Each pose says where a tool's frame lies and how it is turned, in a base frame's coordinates. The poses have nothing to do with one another.
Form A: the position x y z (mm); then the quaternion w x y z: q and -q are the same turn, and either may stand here.
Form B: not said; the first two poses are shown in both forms.
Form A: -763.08, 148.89, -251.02, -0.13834, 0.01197, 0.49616, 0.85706
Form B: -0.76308, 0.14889, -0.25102, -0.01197, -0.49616, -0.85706, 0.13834
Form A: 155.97, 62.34, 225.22, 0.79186, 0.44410, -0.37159, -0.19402
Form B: 0.15597, 0.06234, 0.22522, 0.44410, -0.37159, -0.19402, 0.79186
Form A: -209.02, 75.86, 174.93, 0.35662, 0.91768, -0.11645, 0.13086
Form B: -0.20902, 0.07586, 0.17493, 0.91768, -0.11645, 0.13086, 0.35662
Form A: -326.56, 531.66, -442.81, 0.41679, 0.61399, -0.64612, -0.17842
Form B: -0.32656, 0.53166, -0.44281, 0.61399, -0.64612, -0.17842, 0.41679
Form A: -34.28, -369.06, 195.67, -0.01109, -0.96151, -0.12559, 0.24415
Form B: -0.03428, -0.36906, 0.19567, 0.96151, 0.12559, -0.24415, 0.01109
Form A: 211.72, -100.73, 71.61, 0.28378, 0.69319, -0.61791, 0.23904
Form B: 0.21172, -0.10073, 0.07161, 0.69319, -0.61791, 0.23904, 0.28378
